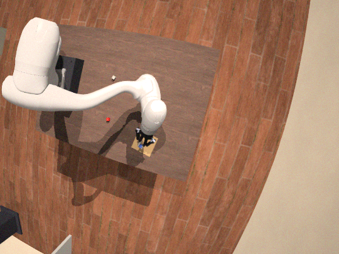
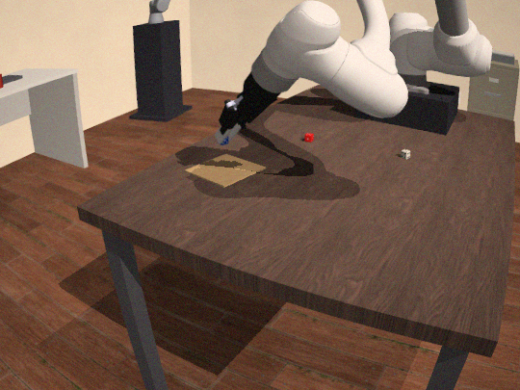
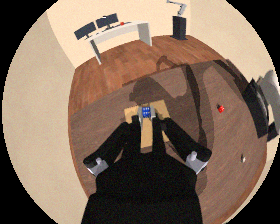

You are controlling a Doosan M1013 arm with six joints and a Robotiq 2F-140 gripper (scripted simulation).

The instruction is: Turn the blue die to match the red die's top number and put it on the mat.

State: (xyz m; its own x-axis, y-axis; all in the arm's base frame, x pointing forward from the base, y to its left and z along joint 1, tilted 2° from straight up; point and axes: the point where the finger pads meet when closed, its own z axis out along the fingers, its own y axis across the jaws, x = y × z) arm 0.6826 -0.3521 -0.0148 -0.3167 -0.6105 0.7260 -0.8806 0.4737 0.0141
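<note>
The blue die lies 3 cm below my hand, 2 cm to the right of it and 1 cm behind it. Round my hand: white die: 40 cm to the left, 26 cm behind, 10 cm below; tan mat: 10 cm below, 2 cm to the right, 1 cm behind; red die: 28 cm behind, 11 cm to the left, 10 cm below.
</note>
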